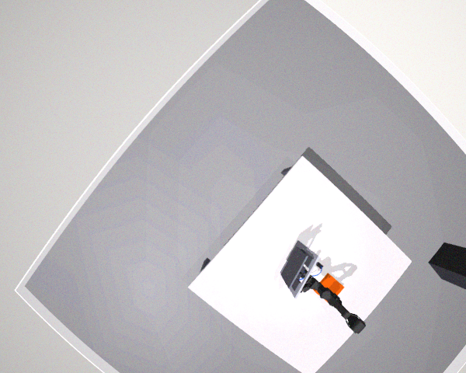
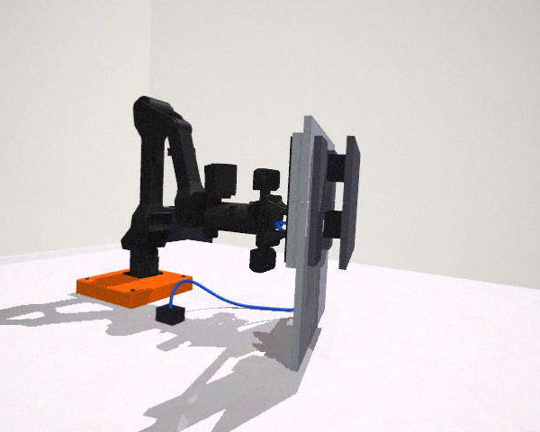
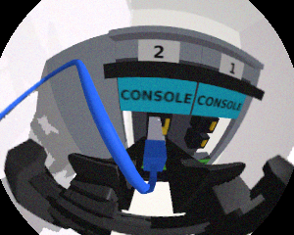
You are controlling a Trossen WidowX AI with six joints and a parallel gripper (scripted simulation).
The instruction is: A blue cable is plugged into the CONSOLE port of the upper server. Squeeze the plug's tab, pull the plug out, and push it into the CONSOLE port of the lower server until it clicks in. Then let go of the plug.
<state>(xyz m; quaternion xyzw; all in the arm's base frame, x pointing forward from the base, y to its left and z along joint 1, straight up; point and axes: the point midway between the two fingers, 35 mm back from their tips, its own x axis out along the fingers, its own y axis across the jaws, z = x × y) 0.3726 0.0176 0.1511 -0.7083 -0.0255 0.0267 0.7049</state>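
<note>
The blue plug is right at my gripper tip. Also, from my gripper tip: small black block 190 mm behind, 170 mm below, 130 mm to the right.
</note>
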